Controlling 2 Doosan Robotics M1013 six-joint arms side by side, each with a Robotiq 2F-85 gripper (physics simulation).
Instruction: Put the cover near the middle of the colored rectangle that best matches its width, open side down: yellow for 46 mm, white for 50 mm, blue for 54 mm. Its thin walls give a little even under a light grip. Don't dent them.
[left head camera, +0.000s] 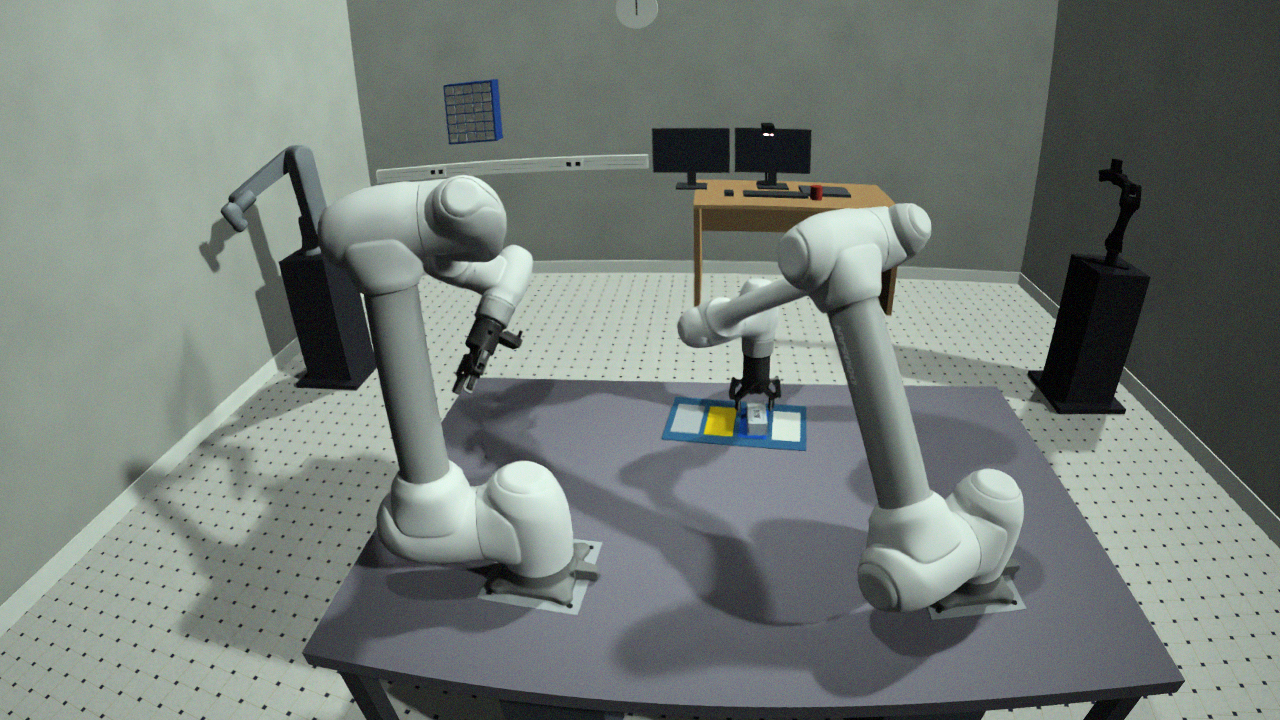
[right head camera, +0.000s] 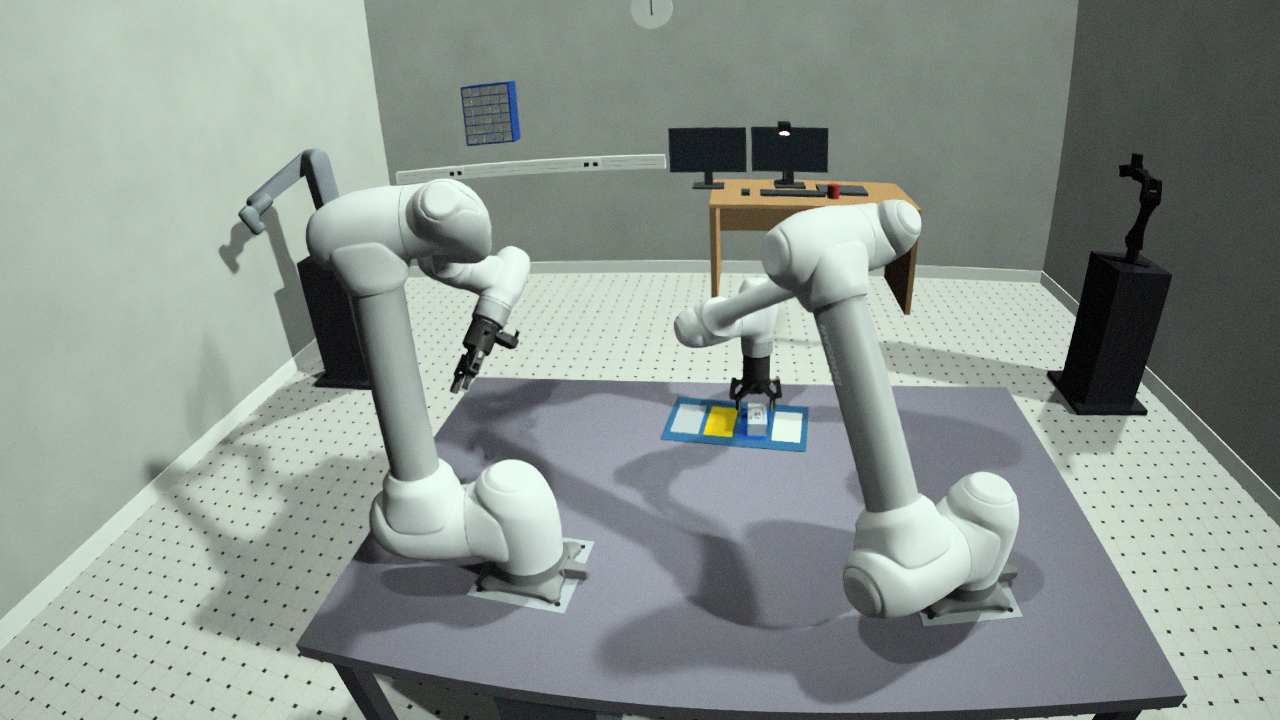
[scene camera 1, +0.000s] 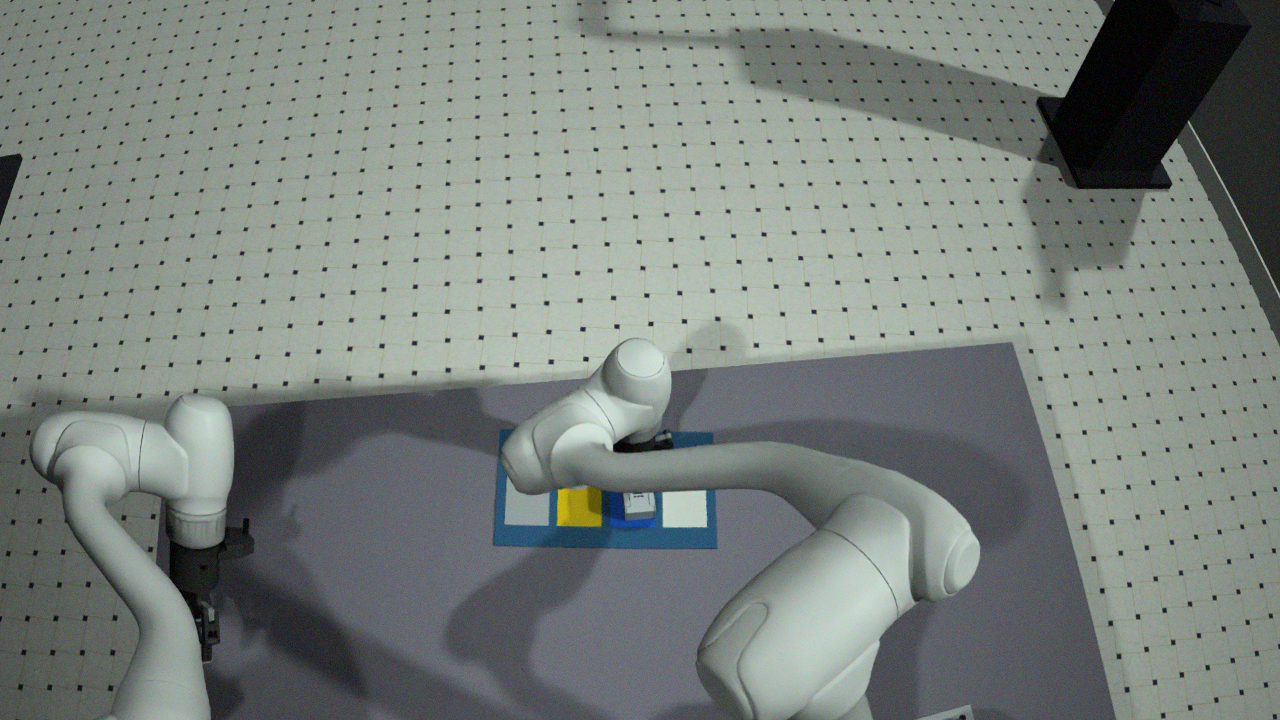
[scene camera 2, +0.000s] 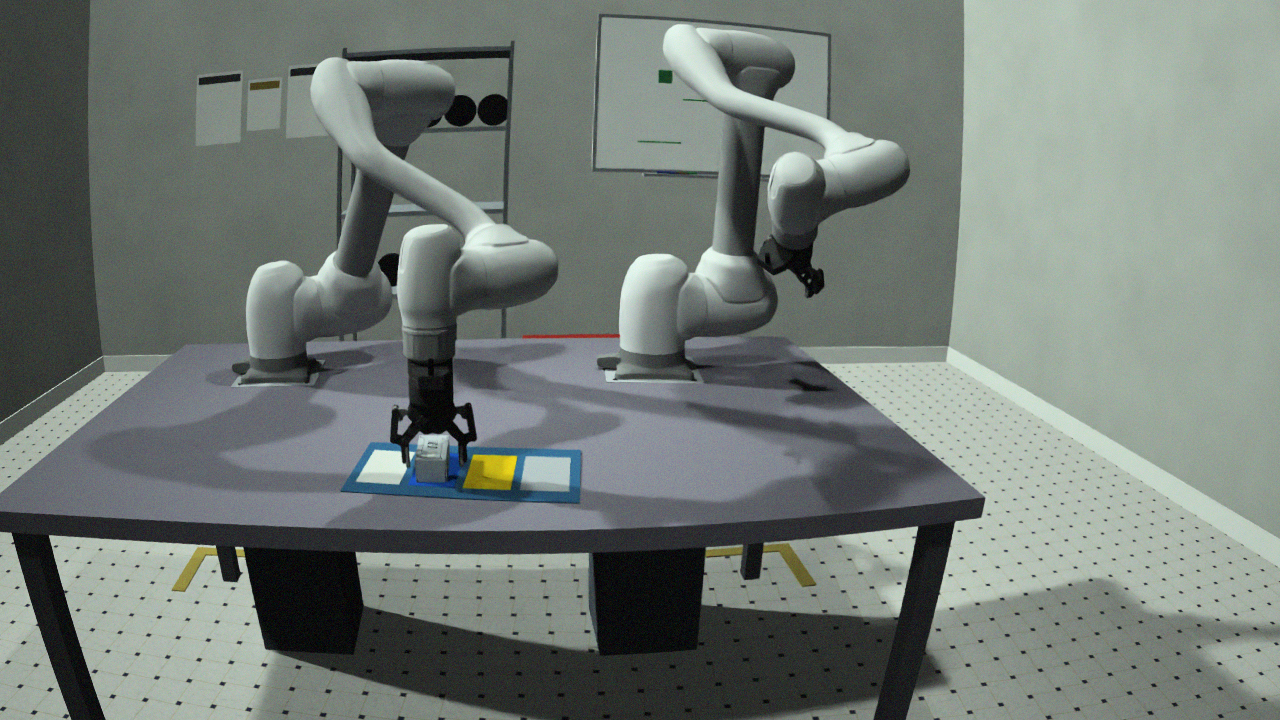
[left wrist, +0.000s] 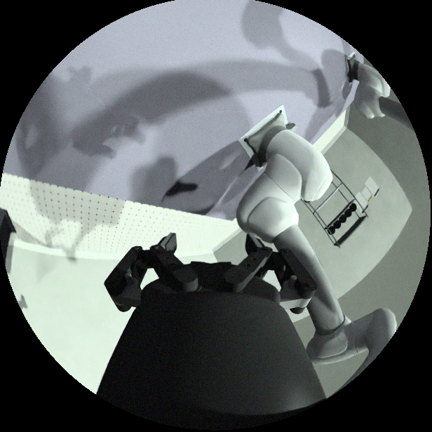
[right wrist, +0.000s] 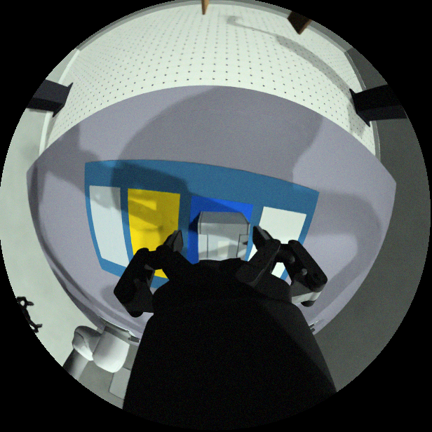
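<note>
The light grey cover (left head camera: 756, 419) (right head camera: 757, 418) (scene camera 1: 639, 504) (scene camera 2: 432, 459) (right wrist: 223, 237) sits upright on the blue rectangle (right wrist: 220, 204) (scene camera 1: 619, 521), its closed, marked face up. Its underside is hidden. My right gripper (left head camera: 755, 407) (scene camera 2: 434, 460) (right wrist: 217, 235) points down, open, its fingers on both sides of the cover with gaps visible in the right wrist view, the wider gap at the left. The yellow rectangle (left head camera: 718, 420) (scene camera 2: 490, 471) (right wrist: 154, 215) and the white rectangle (left head camera: 786, 426) (scene camera 2: 382, 467) (right wrist: 284, 222) flank the blue one. My left gripper (left head camera: 463, 386) (scene camera 2: 812, 288) (left wrist: 210, 240) is open and empty, away from the cover.
A pale grey rectangle (left head camera: 687, 419) (scene camera 2: 547, 472) (right wrist: 106, 220) lies beyond the yellow one on the same teal board (scene camera 1: 605, 539) (right wrist: 200, 175). The board lies near one long edge of the purple-grey table (left head camera: 626, 555) (scene camera 2: 680, 483). Both arm bases stand near the opposite edge.
</note>
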